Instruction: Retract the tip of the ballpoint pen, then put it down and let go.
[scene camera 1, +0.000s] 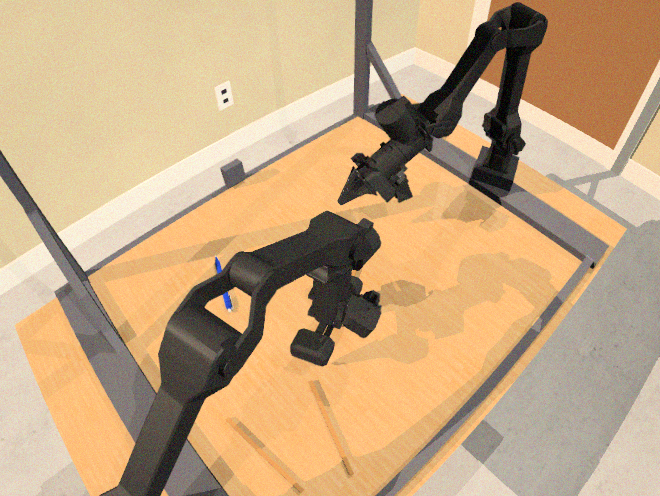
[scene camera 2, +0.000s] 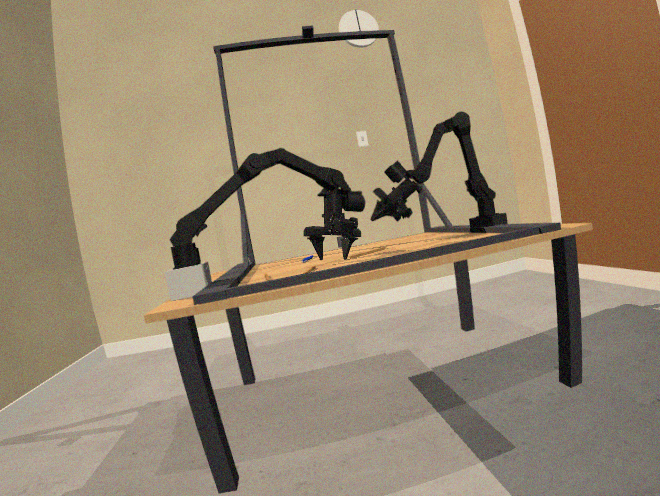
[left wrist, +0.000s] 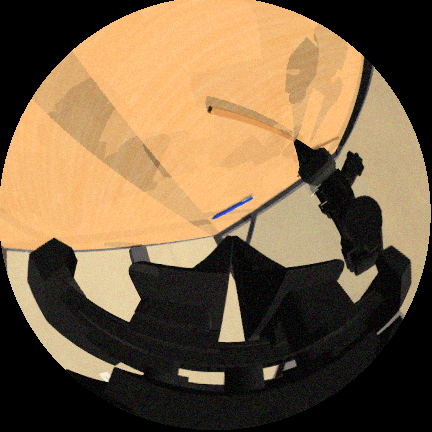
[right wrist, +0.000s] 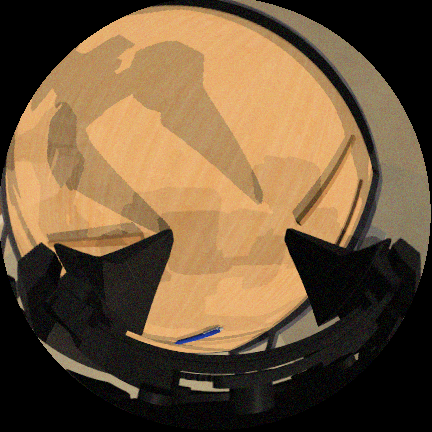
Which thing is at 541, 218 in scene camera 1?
A raised dark rim.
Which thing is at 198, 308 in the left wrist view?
My left gripper.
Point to a dark metal frame post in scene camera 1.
363, 23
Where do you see my right gripper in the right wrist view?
230, 235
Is my left gripper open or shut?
Shut.
